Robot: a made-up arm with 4 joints. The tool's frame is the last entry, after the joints. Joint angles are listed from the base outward. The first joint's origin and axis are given. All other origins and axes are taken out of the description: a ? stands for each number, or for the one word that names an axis. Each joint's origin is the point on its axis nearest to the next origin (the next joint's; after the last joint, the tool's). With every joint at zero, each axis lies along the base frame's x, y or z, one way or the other. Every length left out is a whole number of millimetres.
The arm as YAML. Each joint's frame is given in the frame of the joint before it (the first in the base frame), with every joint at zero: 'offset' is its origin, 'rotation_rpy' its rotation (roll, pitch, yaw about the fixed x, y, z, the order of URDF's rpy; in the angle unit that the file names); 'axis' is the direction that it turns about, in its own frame. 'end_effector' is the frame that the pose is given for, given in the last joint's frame.
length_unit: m
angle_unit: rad
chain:
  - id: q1
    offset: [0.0, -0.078, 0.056]
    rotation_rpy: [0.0, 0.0, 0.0]
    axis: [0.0, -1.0, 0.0]
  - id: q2
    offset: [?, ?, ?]
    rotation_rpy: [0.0, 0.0, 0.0]
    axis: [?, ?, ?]
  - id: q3
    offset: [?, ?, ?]
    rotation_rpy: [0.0, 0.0, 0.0]
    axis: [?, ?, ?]
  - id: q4
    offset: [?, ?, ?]
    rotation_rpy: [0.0, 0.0, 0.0]
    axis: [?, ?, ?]
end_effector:
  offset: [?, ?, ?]
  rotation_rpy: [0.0, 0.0, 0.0]
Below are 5 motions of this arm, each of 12 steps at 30 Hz.
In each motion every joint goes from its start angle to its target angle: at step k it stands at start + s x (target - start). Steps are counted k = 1, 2, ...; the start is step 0. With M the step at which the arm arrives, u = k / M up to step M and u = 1 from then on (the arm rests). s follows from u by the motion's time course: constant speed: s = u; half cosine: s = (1 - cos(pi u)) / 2; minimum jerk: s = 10 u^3 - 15 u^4 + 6 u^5.
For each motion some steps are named. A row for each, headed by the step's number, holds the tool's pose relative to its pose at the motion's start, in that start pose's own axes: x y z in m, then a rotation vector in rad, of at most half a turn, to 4 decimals.
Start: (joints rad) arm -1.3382 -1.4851 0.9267 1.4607
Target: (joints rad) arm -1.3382 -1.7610 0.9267 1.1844
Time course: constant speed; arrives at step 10
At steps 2, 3, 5, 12:
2: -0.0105 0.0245 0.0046 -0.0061 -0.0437 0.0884
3: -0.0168 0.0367 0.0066 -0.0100 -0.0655 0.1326
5: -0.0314 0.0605 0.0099 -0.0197 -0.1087 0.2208
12: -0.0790 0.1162 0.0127 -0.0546 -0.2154 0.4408

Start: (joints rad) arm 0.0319 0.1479 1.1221 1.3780
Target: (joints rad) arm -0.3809 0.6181 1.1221 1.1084
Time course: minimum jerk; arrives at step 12
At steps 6, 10, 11, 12:
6: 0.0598 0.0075 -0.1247 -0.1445 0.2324 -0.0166
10: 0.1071 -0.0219 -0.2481 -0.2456 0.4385 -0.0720
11: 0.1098 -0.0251 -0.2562 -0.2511 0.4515 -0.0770
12: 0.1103 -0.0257 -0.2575 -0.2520 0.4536 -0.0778

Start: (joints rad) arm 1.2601 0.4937 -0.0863 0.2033
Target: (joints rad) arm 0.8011 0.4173 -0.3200 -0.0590
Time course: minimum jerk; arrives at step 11
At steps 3, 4, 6, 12:
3: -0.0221 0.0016 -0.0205 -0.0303 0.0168 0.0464
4: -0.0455 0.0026 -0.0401 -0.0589 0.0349 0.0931
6: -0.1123 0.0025 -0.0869 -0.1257 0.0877 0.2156
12: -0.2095 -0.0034 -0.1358 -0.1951 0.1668 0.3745

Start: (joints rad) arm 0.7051 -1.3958 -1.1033 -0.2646
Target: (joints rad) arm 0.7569 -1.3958 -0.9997 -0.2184
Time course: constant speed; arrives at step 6
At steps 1, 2, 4, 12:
1: -0.0024 -0.0033 -0.0065 0.0003 0.0162 -0.0001
2: -0.0049 -0.0066 -0.0130 0.0003 0.0325 -0.0004
4: -0.0100 -0.0135 -0.0259 -0.0003 0.0651 -0.0010
12: -0.0154 -0.0205 -0.0387 -0.0020 0.0979 -0.0019

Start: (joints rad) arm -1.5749 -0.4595 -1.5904 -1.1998
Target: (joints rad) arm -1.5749 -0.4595 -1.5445 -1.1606
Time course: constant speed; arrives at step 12
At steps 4, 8, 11, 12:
4: -0.0004 -0.0045 -0.0018 0.0142 0.0056 -0.0131
8: -0.0009 -0.0090 -0.0037 0.0284 0.0115 -0.0261
11: -0.0013 -0.0123 -0.0052 0.0389 0.0160 -0.0359
12: -0.0015 -0.0134 -0.0057 0.0424 0.0175 -0.0392

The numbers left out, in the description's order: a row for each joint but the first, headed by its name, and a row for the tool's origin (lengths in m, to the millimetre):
q2: xyz 0.003 0.0 -0.399, axis 0.0 0.0 -1.0
q3: xyz 0.224 0.247 0.0, axis 0.0 1.0 0.0
q4: xyz -0.041 0.0 -0.011, axis 0.0 0.0 -1.0
tool: xyz 0.358 -0.025 0.0

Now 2 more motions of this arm.
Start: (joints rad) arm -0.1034 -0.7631 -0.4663 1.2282
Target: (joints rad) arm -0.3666 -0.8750 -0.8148 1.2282
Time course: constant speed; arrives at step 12
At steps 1, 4, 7, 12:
1: -0.0103 -0.0037 -0.0013 0.0185 0.0123 0.0012
4: -0.0413 -0.0148 -0.0035 0.0750 0.0499 0.0013
7: -0.0725 -0.0256 -0.0034 0.1328 0.0880 -0.0041
12: -0.1242 -0.0429 0.0020 0.2316 0.1517 -0.0258

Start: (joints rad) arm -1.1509 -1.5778 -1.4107 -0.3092
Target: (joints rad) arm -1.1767 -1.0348 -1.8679 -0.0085
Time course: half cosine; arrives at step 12
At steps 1, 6, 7, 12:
1: -0.0002 -0.0045 -0.0006 -0.0110 -0.0047 -0.0070
6: -0.0207 -0.1189 0.0063 -0.3165 -0.1567 -0.1741
7: -0.0301 -0.1440 0.0144 -0.3956 -0.2032 -0.2079
12: -0.0638 -0.2004 0.0469 -0.6125 -0.3479 -0.2761

